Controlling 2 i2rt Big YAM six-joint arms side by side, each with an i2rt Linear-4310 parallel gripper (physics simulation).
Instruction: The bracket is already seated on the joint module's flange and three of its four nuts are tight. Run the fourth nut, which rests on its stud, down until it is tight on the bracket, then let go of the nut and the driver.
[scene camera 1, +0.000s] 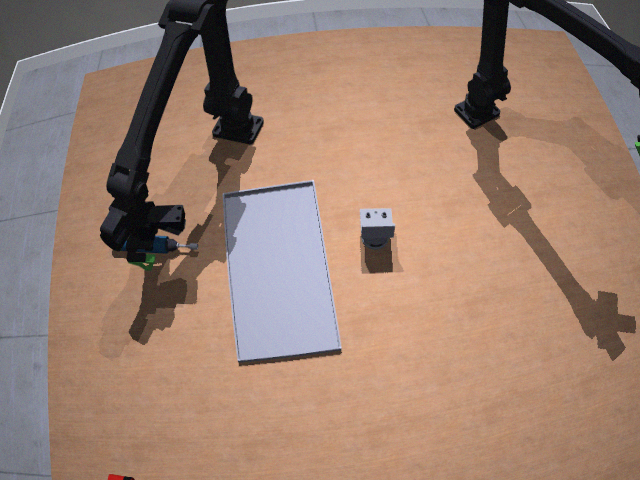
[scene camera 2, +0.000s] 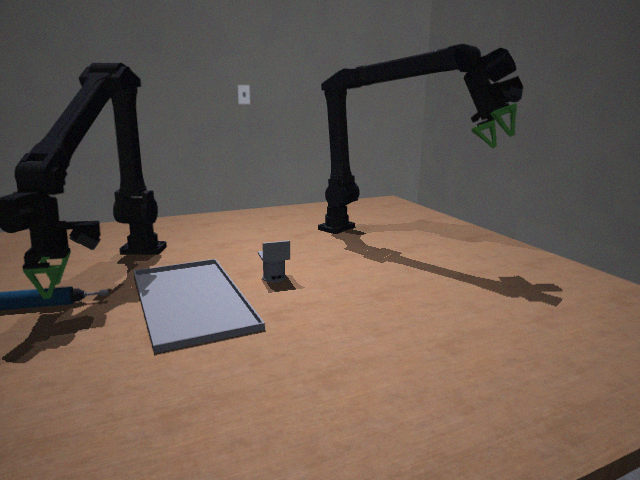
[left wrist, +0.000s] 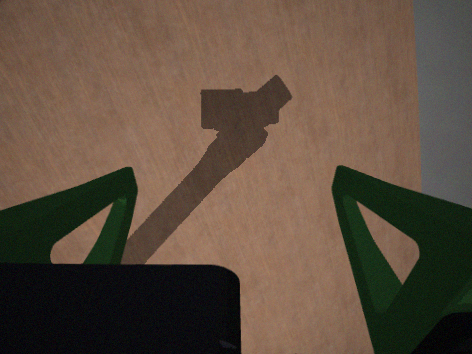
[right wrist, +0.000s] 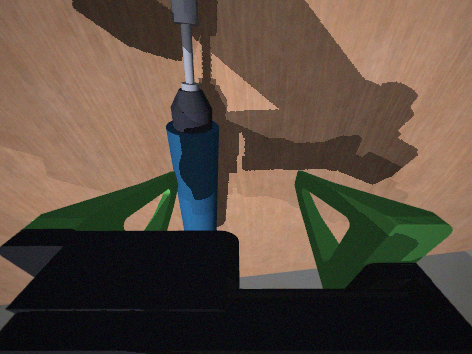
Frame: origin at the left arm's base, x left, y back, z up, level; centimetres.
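Seen in the pictures: left gripper, fingertip midpoint: (scene camera 2: 503, 141) (left wrist: 234, 177); right gripper, fingertip midpoint: (scene camera 1: 150, 251) (scene camera 2: 51, 291) (right wrist: 236, 177); left arm's base, link origin: (scene camera 1: 477, 112) (scene camera 2: 336, 228); right arm's base, link origin: (scene camera 1: 238, 128) (scene camera 2: 143, 249).
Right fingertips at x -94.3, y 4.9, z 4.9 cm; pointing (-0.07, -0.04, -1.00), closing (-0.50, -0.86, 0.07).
Note:
Pixels of each thing's middle, then the offset from my right fingertips to it. "spot": a spot on its surface instead. Level surfaces: height alone.
- pale grey bracket, body centre: (scene camera 1: 377, 218) (scene camera 2: 273, 248) dx +46.5, dy -22.0, dz +3.3 cm
- dark joint module, body centre: (scene camera 1: 375, 229) (scene camera 2: 274, 264) dx +46.5, dy -22.0, dz -1.2 cm
- blue driver, body centre: (right wrist: 196, 168) (scene camera 1: 151, 244) (scene camera 2: 52, 297) dx +1.0, dy +3.6, dz -2.9 cm
- shallow grey tray, body centre: (scene camera 1: 277, 267) (scene camera 2: 191, 296) dx +24.0, dy -17.1, dz -4.1 cm
- red object, surface spot: (scene camera 1: 119, 476) spot: dx -33.3, dy -43.9, dz -2.2 cm
- wooden table, surface height: dz -4.9 cm
The pale grey bracket (scene camera 1: 376, 219) (scene camera 2: 276, 250) sits on the dark joint module (scene camera 1: 375, 243) (scene camera 2: 273, 269), right of the tray. Two small dark spots show on the bracket's face in scene camera 1; which nuts are tight cannot be told. The blue driver (scene camera 1: 161, 244) (scene camera 2: 61, 296) (right wrist: 200, 210) lies at the left, its socket end towards the tray. My right gripper (scene camera 1: 144, 258) (right wrist: 236, 177) is open low over the driver handle, which is close to the left finger in the right wrist view. My left gripper (scene camera 2: 503, 140) (left wrist: 234, 177) is open and empty, high above the table at the right.
A shallow grey tray (scene camera 1: 281, 273) (scene camera 2: 201, 304) lies between the driver and the joint module. Part of a red object (scene camera 1: 119, 476) shows at the bottom left edge of scene camera 1. The bases of both arms stand at the back of the wooden table (scene camera 1: 439, 361) (scene camera 2: 387, 372).

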